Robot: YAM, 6 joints.
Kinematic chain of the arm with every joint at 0, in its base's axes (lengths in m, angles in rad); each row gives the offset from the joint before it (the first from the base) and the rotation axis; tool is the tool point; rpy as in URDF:
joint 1: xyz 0 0 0.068 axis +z
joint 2: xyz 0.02 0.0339 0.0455 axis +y
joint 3: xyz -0.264 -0.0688 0 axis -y
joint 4: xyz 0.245 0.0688 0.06 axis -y
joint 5: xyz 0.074 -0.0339 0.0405 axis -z
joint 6: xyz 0.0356 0 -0.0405 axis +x
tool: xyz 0 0 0 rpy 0 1.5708 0
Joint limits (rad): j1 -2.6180..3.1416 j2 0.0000..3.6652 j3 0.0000..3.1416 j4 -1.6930..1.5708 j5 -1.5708..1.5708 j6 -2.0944..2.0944
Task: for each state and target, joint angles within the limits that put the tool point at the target. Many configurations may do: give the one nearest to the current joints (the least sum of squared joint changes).
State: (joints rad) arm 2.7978 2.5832 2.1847 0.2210 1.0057 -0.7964
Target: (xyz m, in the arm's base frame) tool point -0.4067 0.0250 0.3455
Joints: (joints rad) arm 3.1416 1.7264 1.5040 -0.1194 0.7787 -0.7964
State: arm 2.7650 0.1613 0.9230 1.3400 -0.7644 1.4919
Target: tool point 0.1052 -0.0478 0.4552
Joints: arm 2.9224 0.2130 0.8426 1.3261 -0.7317 1.4919
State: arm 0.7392 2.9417 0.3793 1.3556 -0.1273 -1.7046
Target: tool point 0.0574 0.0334 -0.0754
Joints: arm 0.5212 2.9597 0.1063 1.3246 -0.0108 -1.7046
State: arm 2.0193 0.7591 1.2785 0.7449 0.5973 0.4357
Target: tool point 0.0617 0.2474 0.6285
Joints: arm 1.3952 1.5306 1.9677 0.6544 0.5153 0.4357
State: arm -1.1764 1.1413 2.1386 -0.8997 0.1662 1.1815
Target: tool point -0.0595 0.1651 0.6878
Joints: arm -1.2483 1.0544 2.7310 -0.2938 0.1158 1.1815
